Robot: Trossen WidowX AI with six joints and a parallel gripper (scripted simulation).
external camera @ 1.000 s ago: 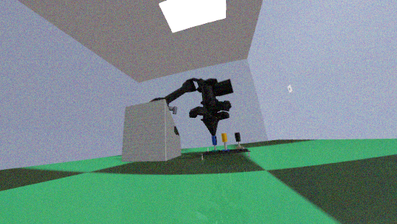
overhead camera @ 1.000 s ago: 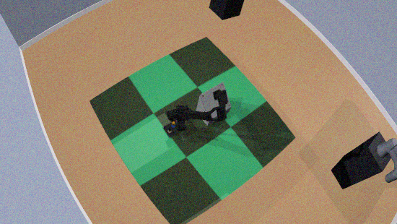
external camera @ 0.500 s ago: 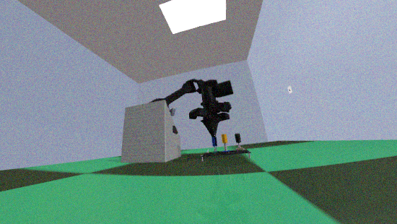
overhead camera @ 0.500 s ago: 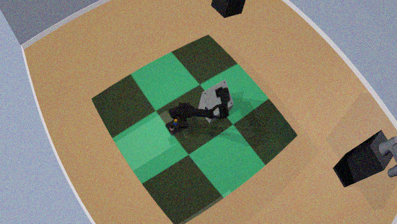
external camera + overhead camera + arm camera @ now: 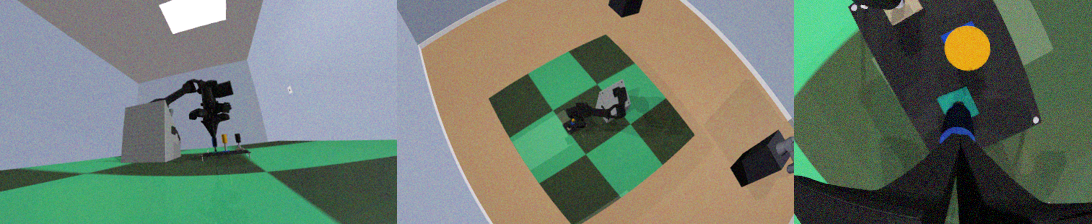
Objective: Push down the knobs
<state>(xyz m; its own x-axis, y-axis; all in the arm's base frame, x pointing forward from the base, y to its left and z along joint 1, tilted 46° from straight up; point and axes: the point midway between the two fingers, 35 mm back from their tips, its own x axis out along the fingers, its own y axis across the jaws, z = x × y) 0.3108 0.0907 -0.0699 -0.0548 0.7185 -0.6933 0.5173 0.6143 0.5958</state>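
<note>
The blue knob is 20 mm below my gripper tip. The rest, counted from my gripper tip: black knob (90 mm ahead, 10 mm below).
</note>
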